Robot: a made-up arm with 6 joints.
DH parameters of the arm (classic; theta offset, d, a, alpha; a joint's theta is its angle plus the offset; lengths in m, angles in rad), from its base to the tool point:
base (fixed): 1.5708 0.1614 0 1.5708
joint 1: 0 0.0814 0.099 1.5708
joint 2: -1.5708 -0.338 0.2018 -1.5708
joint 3: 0 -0.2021 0.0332 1.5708
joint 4: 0 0.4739 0.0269 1.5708
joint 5: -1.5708 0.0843 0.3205 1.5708
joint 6: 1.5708 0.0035 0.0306 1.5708
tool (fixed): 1.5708 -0.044 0 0
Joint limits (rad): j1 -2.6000..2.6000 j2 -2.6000..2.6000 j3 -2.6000..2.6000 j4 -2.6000..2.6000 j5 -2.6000..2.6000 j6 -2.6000..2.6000
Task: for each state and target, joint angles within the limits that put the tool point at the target. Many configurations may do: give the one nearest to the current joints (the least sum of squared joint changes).
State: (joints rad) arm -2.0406 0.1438 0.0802 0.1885 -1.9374 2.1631
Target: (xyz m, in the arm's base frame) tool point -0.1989 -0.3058 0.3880
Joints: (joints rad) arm -1.8889 0.2272 0.2917 0.1975 -2.2392 2.2046
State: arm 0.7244 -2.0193 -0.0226 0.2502 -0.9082 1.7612
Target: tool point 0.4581 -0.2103 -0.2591
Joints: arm 0.8816 -1.5421 0.9382 0.6620 -1.7813 1.7602
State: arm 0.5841 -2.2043 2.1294 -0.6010 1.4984 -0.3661
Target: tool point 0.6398 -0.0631 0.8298
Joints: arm 0.3287 -2.3009 2.2372 -0.6128 0.9201 -0.3583
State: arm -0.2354 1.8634 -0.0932 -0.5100 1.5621 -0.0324
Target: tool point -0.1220 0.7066 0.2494
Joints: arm 0.2150 1.9917 0.0490 -0.4461 1.3715 -0.0174
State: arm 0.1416 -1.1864 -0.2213 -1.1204 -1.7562 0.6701
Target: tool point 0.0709 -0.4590 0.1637
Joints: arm -0.3720 -1.5228 0.7340 -1.3189 -2.0123 0.7349
